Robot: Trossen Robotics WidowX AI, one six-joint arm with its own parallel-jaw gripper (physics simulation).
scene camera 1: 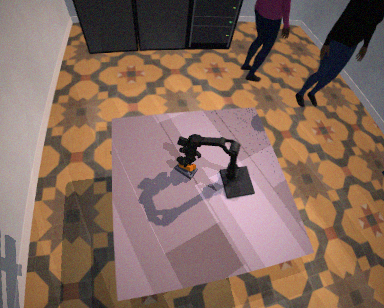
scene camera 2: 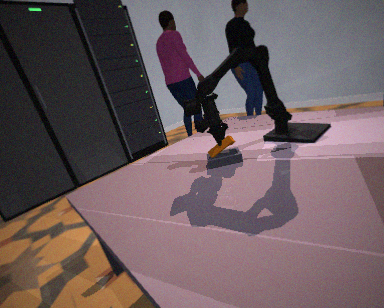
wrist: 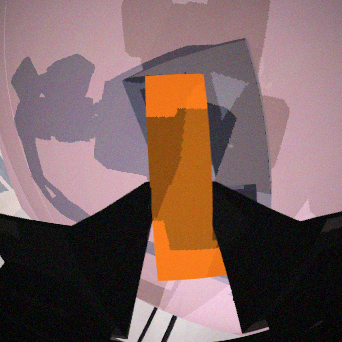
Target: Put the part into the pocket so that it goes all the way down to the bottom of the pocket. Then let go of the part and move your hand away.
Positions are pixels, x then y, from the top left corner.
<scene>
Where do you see a grey pocket block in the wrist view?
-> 239,147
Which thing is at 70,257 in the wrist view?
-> My gripper.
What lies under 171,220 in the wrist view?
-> An orange part.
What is my gripper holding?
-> An orange part.
</scene>
